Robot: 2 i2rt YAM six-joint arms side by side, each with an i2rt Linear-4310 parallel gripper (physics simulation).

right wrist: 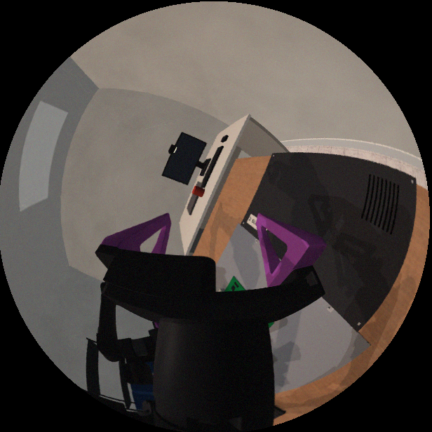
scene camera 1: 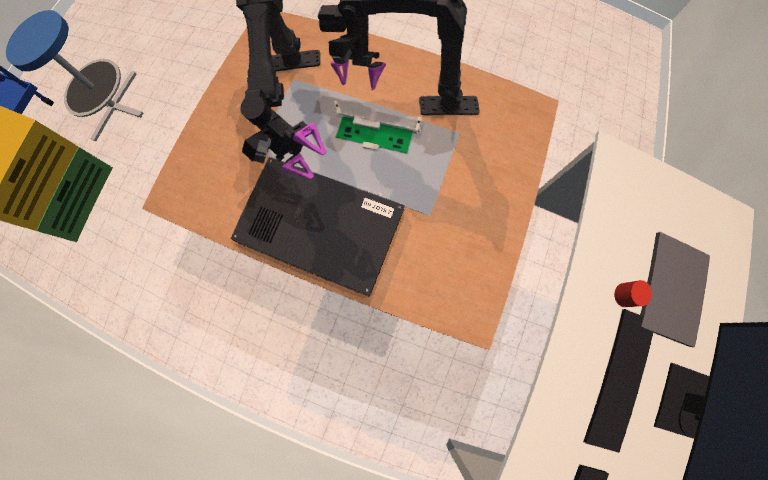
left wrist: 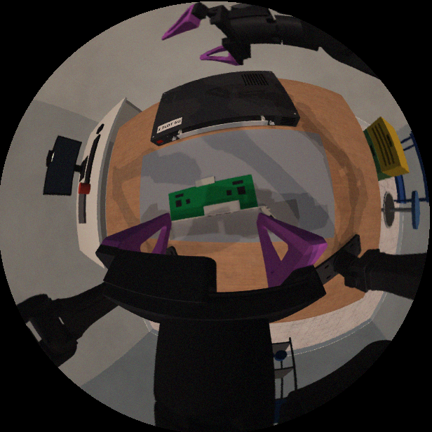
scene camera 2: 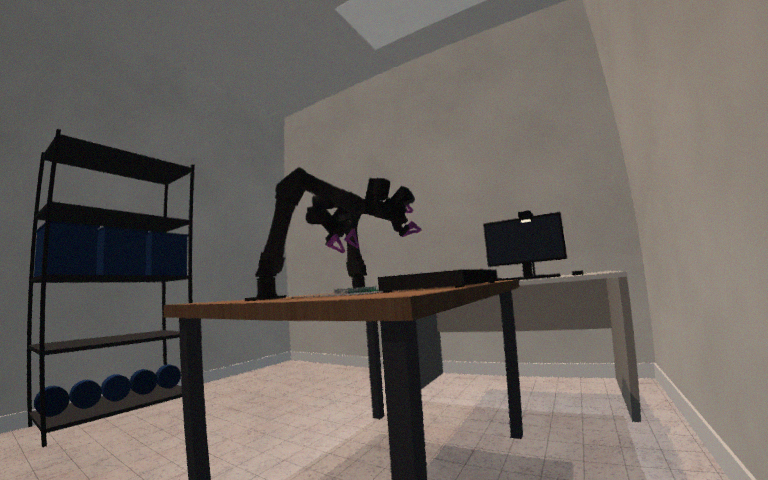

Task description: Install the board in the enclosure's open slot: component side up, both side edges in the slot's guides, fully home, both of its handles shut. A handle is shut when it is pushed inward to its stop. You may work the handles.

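Pixels of known places: left gripper, fingertip midpoint: (scene camera 1: 358, 87) (scene camera 2: 351, 249); right gripper, fingertip midpoint: (scene camera 1: 318, 166) (scene camera 2: 416, 220); left arm's base, link origin: (scene camera 1: 449, 106); right arm's base, link origin: (scene camera 1: 292, 61) (scene camera 2: 266, 299).
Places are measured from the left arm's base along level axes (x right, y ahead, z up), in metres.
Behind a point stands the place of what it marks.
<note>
The green board (scene camera 1: 373, 137) @[z 0.006, x 0.259, y 0.114 m] (scene camera 2: 362, 290) @[z 0.009, x 0.291, y 0.072 m] (left wrist: 212, 192) (right wrist: 234, 286) lies flat on the grey mat (scene camera 1: 351, 169) @[z 0.002, x 0.331, y 0.220 m] (left wrist: 160, 167), dark chips facing up. Its pale front panel carries a handle at each end; in scene camera 1 these are the left handle (scene camera 1: 337, 106) @[z 0.020, x 0.371, y -0.001 m] and right handle (scene camera 1: 417, 125) @[z 0.020, x 0.117, y 0.085 m]. Their exact angle is unclear. The black enclosure (scene camera 1: 322, 226) @[z 0.050, x 0.416, y 0.409 m] (scene camera 2: 419, 280) @[z 0.029, x 0.639, y 0.308 m] (left wrist: 225, 100) (right wrist: 340, 200) stands beyond the mat; its open slot is not distinct. My left gripper (scene camera 1: 358, 86) @[z 0.177, x 0.296, y 0.038 m] (scene camera 2: 350, 249) @[z 0.177, x 0.296, y 0.038 m] (left wrist: 213, 217) is open, above the panel side. My right gripper (scene camera 1: 318, 164) @[z 0.252, x 0.396, y 0.312 m] (scene camera 2: 416, 219) @[z 0.252, x 0.396, y 0.312 m] (left wrist: 183, 47) (right wrist: 213, 217) is open, above the enclosure's near edge.
A silver panel strip (left wrist: 220, 126) with small latches runs along the enclosure front. The wooden table (scene camera 1: 453, 283) @[z 0.000, x 0.049, y 0.586 m] (scene camera 2: 288, 310) @[z -0.018, x 0.930, y 0.029 m] bears everything. A white desk (scene camera 1: 589, 226) with a red cup (scene camera 1: 640, 293) stands at the right in scene camera 1, and a blue stool (scene camera 1: 36, 39) at the left.
</note>
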